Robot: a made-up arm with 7 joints. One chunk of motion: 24 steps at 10 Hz.
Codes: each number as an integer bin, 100 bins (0 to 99) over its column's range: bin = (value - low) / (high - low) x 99, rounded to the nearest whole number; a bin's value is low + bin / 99 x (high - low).
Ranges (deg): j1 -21..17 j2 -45..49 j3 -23..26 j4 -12..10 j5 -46..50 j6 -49..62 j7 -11..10
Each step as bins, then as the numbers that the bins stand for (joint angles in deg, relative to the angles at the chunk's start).
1 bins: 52 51 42 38 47 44 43
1 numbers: -1.04 3.42 -2.21 -3.56 -0.42 0.33 -1.88
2 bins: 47 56 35 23 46 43 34
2 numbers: -2.96 8.17 -5.68 -6.89 -1.39 -0.79 -3.79
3 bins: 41 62 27 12 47 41 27
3 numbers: -5.26 13.87 -9.64 -9.33 -0.42 -3.03 -5.27
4 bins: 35 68 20 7 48 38 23
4 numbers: -7.57 19.57 -13.10 -10.44 0.55 -6.39 -6.12
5 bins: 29 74 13 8 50 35 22
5 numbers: -9.87 25.26 -16.57 -10.22 2.48 -9.76 -6.33
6 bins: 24 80 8 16 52 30 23
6 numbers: -11.79 30.96 -19.04 -8.44 4.42 -15.36 -6.12
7 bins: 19 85 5 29 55 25 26
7 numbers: -13.71 35.71 -20.53 -5.56 7.33 -20.97 -5.48
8 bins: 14 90 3 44 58 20 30
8 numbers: -15.63 40.45 -21.52 -2.22 10.24 -26.58 -4.64
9 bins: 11 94 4 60 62 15 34
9 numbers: -16.78 44.25 -21.02 1.33 14.12 -32.18 -3.79
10 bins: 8 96 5 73 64 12 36
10 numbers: -17.93 46.15 -20.53 4.22 16.06 -35.55 -3.36
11 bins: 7 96 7 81 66 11 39
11 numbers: -18.31 46.15 -19.54 6.00 18.00 -36.67 -2.73
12 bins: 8 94 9 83 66 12 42
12 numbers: -17.93 44.25 -18.55 6.44 18.00 -35.55 -2.09
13 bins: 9 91 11 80 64 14 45
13 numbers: -17.55 41.40 -17.56 5.78 16.06 -33.30 -1.45
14 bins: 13 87 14 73 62 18 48
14 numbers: -16.01 37.61 -16.07 4.22 14.12 -28.82 -0.82
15 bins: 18 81 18 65 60 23 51
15 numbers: -14.09 31.91 -14.09 2.44 12.18 -23.21 -0.18
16 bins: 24 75 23 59 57 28 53
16 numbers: -11.79 26.21 -11.62 1.11 9.27 -17.61 0.24
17 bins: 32 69 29 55 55 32 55
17 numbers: -8.72 20.52 -8.65 0.22 7.33 -13.12 0.67
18 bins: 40 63 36 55 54 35 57
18 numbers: -5.65 14.82 -5.18 0.22 6.36 -9.76 1.09
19 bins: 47 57 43 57 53 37 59
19 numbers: -2.96 9.12 -1.72 0.67 5.39 -7.52 1.52
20 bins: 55 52 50 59 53 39 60
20 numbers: 0.11 4.37 1.75 1.11 5.39 -5.27 1.73
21 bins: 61 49 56 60 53 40 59
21 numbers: 2.41 1.53 4.72 1.33 5.39 -4.15 1.52
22 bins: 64 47 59 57 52 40 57
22 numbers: 3.57 -0.37 6.20 0.67 4.42 -4.15 1.09
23 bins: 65 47 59 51 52 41 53
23 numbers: 3.95 -0.37 6.20 -0.67 4.42 -3.03 0.24
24 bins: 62 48 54 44 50 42 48
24 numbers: 2.80 0.58 3.73 -2.22 2.48 -1.91 -0.82
